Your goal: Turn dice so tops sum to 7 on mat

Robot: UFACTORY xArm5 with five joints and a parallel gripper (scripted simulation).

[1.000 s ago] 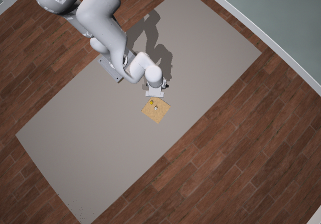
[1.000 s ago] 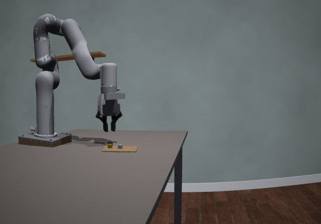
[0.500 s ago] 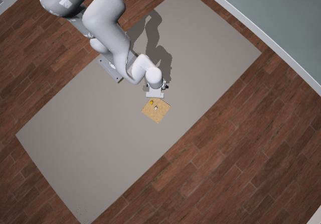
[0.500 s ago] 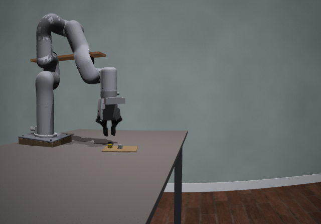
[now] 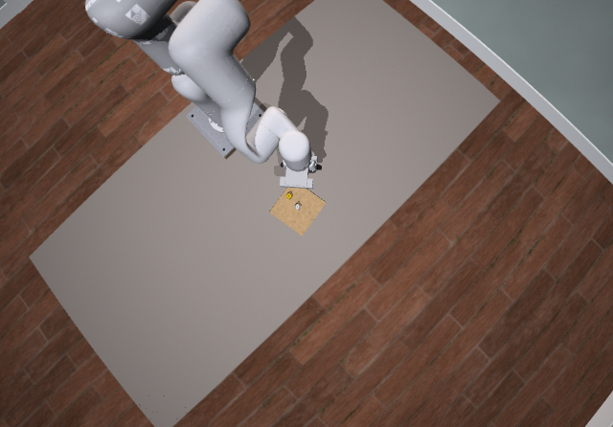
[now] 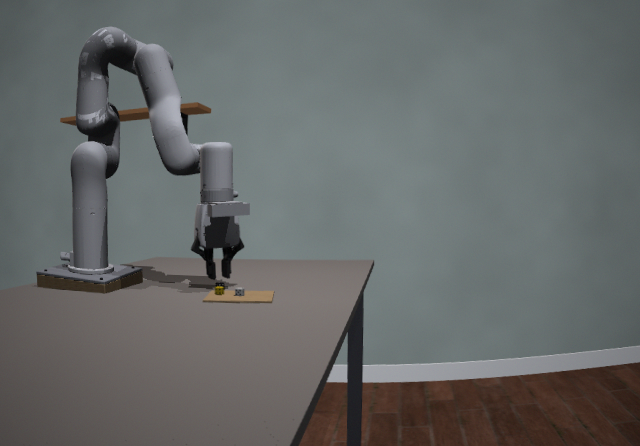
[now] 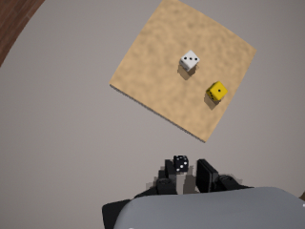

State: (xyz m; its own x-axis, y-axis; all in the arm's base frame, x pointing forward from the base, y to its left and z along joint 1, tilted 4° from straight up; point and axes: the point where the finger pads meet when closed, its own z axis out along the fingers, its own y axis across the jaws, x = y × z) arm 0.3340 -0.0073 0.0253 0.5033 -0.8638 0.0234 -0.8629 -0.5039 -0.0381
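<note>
The black die lies 40 mm below my hand. Round my hand: white die: 110 mm to the right, 60 mm ahead, 40 mm below; yellow die: 100 mm to the right, 40 mm below, 10 mm ahead; tan mat: 110 mm to the right, 60 mm ahead, 50 mm below.
</note>
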